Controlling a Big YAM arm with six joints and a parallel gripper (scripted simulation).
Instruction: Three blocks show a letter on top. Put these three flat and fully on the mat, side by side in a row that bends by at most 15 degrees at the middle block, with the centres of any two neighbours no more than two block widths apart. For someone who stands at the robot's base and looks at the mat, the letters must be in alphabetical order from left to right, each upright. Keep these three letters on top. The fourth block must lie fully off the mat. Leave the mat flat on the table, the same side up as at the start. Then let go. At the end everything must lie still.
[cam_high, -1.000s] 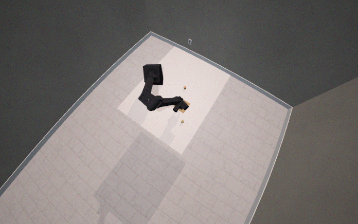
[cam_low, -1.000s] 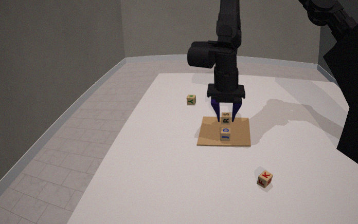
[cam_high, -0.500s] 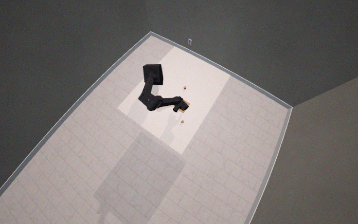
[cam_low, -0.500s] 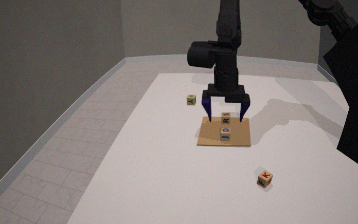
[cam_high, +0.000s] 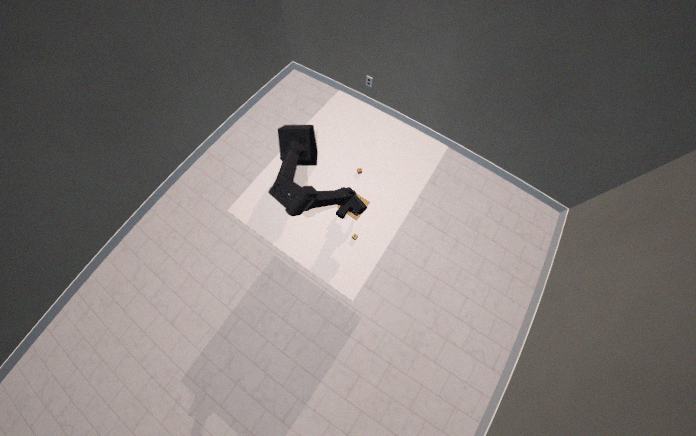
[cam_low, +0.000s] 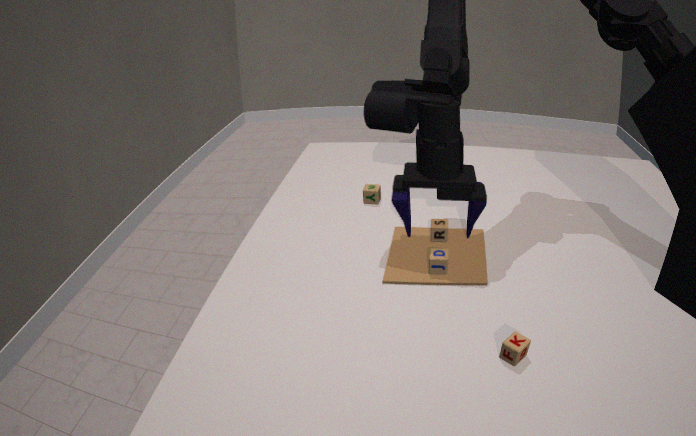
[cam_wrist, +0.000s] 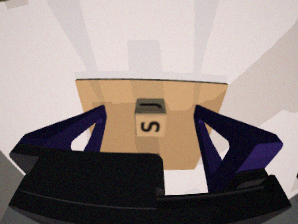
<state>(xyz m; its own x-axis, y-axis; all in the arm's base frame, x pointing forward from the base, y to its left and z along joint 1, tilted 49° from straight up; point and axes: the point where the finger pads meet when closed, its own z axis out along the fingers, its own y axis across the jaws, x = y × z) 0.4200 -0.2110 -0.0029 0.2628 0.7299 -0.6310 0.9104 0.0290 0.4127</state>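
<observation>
Right now my hand is right at the letter block. From my hand the other things lie so: mat: 4 cm to the left, 1 cm below, 1 cm ahead.
</observation>
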